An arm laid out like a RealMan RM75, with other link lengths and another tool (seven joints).
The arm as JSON. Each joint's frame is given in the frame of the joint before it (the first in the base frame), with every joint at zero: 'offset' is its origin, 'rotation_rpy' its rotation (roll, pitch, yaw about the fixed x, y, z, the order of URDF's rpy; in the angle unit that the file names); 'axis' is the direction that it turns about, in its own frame. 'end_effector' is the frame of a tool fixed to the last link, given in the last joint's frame.
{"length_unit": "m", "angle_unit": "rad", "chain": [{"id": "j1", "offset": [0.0, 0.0, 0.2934], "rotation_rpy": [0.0, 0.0, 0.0], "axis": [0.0, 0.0, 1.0]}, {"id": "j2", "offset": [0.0, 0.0, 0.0], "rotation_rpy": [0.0, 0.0, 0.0], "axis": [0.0, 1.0, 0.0]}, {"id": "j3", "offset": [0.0, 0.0, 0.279], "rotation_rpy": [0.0, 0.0, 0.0], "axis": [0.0, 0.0, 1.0]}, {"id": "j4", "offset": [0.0, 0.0, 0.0], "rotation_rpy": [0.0, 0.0, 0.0], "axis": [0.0, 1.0, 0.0]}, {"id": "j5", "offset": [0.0, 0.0, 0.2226], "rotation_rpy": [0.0, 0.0, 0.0], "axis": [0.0, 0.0, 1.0]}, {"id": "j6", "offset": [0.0, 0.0, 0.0], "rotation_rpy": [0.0, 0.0, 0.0], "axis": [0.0, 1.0, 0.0]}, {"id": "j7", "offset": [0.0, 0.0, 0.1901], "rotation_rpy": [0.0, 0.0, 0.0], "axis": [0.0, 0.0, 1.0]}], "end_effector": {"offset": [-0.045, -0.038, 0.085], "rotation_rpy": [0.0, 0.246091, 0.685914]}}
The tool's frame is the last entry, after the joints.
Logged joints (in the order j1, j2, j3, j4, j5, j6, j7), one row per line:
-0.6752, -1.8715, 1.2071, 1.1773, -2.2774, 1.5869, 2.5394
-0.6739, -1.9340, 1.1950, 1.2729, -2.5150, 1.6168, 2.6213
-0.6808, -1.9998, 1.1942, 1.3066, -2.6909, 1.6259, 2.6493
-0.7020, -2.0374, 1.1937, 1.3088, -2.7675, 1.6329, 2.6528
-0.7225, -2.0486, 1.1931, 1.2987, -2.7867, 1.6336, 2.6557
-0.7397, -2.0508, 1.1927, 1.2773, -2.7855, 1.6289, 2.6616
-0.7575, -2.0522, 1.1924, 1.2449, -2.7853, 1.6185, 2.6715
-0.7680, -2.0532, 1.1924, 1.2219, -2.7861, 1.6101, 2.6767
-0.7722, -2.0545, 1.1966, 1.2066, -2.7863, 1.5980, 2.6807
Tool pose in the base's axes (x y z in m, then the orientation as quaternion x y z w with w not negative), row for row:
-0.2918, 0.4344, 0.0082, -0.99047, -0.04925, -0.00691, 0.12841
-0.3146, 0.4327, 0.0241, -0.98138, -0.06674, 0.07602, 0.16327
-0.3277, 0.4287, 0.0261, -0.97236, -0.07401, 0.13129, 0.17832
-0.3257, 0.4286, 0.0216, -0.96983, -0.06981, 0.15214, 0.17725
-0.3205, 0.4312, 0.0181, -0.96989, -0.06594, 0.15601, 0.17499
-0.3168, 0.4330, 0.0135, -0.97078, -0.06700, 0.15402, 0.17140
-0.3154, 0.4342, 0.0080, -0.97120, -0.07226, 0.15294, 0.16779
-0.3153, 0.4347, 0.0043, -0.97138, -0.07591, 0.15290, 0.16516
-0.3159, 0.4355, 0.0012, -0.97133, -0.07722, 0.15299, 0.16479
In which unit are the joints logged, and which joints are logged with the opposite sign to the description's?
The joints are logged in radians. Opposite sign: j5, j7.
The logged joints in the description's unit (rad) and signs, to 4 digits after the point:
-0.6752, -1.8715, 1.2071, 1.1773, 2.2774, 1.5869, -2.5394
-0.6739, -1.9340, 1.1950, 1.2729, 2.5150, 1.6168, -2.6213
-0.6808, -1.9998, 1.1942, 1.3066, 2.6909, 1.6259, -2.6493
-0.7020, -2.0374, 1.1937, 1.3088, 2.7675, 1.6329, -2.6528
-0.7225, -2.0486, 1.1931, 1.2987, 2.7867, 1.6336, -2.6557
-0.7397, -2.0508, 1.1927, 1.2773, 2.7855, 1.6289, -2.6616
-0.7575, -2.0522, 1.1924, 1.2449, 2.7853, 1.6185, -2.6715
-0.7680, -2.0532, 1.1924, 1.2219, 2.7861, 1.6101, -2.6767
-0.7722, -2.0545, 1.1966, 1.2066, 2.7863, 1.5980, -2.6807

